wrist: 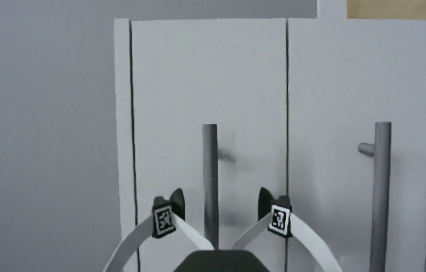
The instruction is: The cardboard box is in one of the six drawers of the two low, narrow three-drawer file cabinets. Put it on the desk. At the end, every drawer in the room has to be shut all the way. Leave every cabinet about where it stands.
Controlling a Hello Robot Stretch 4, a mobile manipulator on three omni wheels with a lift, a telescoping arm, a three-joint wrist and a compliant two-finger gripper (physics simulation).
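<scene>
The wrist view is turned sideways, so a white file cabinet (122, 100) lies on its side in the picture, with its top edge at the left. Its end drawer front (170, 75), beside that edge, and the neighbouring drawer front (340, 75) look flush and shut. A grey bar handle (210, 175) is on the end drawer, and another bar handle (382, 195) is on the neighbouring one. My gripper (221, 202) is open, with one fingertip on each side of the end drawer's handle in the picture; the exact depth gap is unclear. The cardboard box and the desk do not show.
A plain grey wall (55, 125) fills the left side and the upper edge. A white baseboard strip (332, 9) and a piece of light wooden floor (387, 9) show at the top right, beyond the cabinet's side edge.
</scene>
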